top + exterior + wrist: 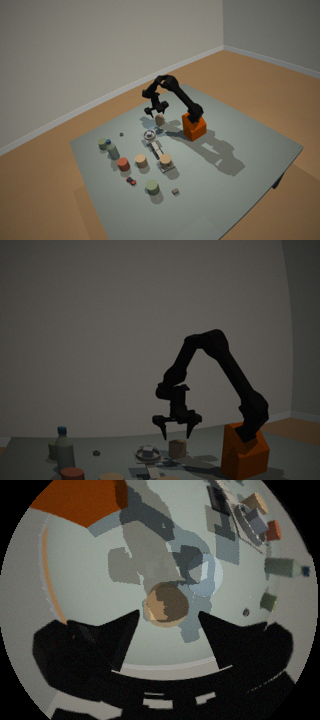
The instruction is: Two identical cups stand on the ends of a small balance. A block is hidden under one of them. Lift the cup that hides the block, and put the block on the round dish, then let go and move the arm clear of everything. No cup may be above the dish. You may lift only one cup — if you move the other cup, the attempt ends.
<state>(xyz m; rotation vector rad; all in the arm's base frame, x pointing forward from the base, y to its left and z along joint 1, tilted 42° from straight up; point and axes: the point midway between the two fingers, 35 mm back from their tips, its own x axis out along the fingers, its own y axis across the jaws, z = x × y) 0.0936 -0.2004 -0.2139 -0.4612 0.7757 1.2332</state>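
My gripper tip is now 19 cm short of the grey block, 12 cm to the right of it and 1 cm below it. From my gripper tip the other things lie so: pale round dish 10 cm ahead, 3 cm to the left, 7 cm below; then balance 22 cm ahead, 24 cm to the left, 4 cm below; then nut 30 cm ahead, 13 cm to the right, 7 cm below.
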